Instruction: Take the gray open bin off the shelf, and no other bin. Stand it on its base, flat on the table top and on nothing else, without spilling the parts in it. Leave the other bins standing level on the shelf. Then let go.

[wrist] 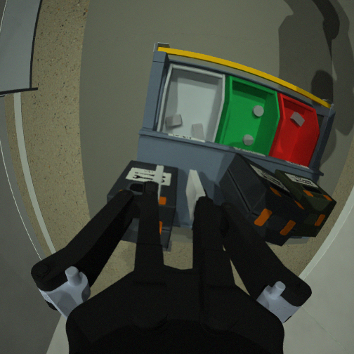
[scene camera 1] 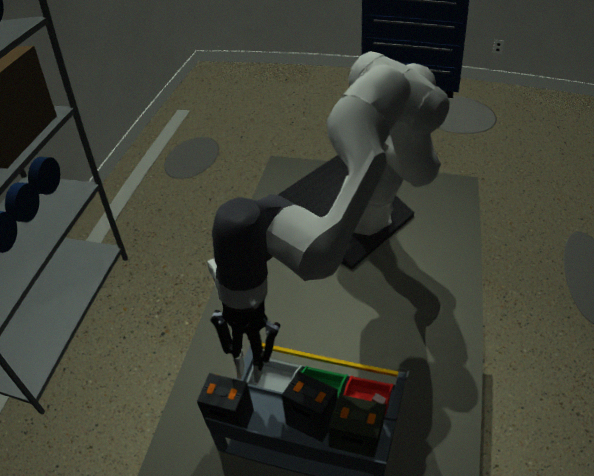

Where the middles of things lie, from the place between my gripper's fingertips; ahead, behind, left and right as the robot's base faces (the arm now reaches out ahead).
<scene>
Now: hand 160 mm above the gray open bin (scene camera 1: 276,375), 60 mm past it and 20 mm to the right of it. The rest, counted from my hand: green bin (wrist: 237,119): 160 mm below, 130 mm to the left, 50 mm behind; yellow bar (wrist: 173,51): 150 mm behind, 140 mm to the left, 140 mm below; red bin (scene camera 1: 360,388): 240 mm to the left, 160 mm below, 40 mm behind.
</scene>
